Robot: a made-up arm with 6 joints. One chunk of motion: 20 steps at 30 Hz.
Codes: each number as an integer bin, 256 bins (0 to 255) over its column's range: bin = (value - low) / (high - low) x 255, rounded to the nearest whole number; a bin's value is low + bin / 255 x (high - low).
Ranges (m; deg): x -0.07..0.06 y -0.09..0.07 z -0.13..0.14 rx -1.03..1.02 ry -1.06..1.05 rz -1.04..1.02
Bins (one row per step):
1: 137 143 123 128 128 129
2: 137 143 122 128 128 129
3: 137 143 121 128 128 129
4: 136 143 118 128 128 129
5: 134 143 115 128 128 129
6: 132 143 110 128 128 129
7: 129 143 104 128 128 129
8: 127 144 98 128 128 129
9: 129 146 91 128 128 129
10: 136 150 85 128 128 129
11: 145 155 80 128 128 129
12: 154 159 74 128 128 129
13: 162 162 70 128 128 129
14: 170 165 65 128 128 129
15: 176 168 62 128 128 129
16: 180 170 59 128 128 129
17: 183 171 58 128 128 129
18: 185 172 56 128 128 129
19: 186 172 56 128 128 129
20: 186 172 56 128 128 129
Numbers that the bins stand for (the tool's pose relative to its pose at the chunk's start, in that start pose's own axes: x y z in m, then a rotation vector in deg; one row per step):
1: -0.0002 -0.0003 0.0002 0.00 0.00 0.00
2: -0.0002 -0.0003 -0.0008 0.00 0.00 0.00
3: -0.0002 -0.0003 -0.0019 0.00 0.00 0.00
4: -0.0007 -0.0003 -0.0051 0.00 0.00 0.00
5: -0.0017 -0.0003 -0.0082 0.00 0.00 0.00
6: -0.0027 -0.0003 -0.0135 0.00 0.00 0.00
7: -0.0042 -0.0003 -0.0199 0.00 0.00 0.00
8: -0.0053 0.0004 -0.0262 0.00 0.00 0.00
9: -0.0042 0.0016 -0.0336 0.00 0.00 0.00
10: -0.0007 0.0041 -0.0400 0.00 0.00 0.00
11: 0.0039 0.0073 -0.0453 0.00 0.00 0.00
12: 0.0085 0.0098 -0.0516 0.00 0.00 0.00
13: 0.0126 0.0116 -0.0559 0.00 0.00 0.00
14: 0.0167 0.0135 -0.0612 0.00 0.00 0.00
15: 0.0197 0.0154 -0.0644 0.00 0.00 0.00
16: 0.0218 0.0167 -0.0675 0.00 0.00 0.00
17: 0.0233 0.0173 -0.0686 0.00 0.00 0.00
18: 0.0243 0.0179 -0.0707 0.00 0.00 0.00
19: 0.0248 0.0179 -0.0707 0.00 0.00 0.00
20: 0.0248 0.0179 -0.0707 0.00 0.00 0.00

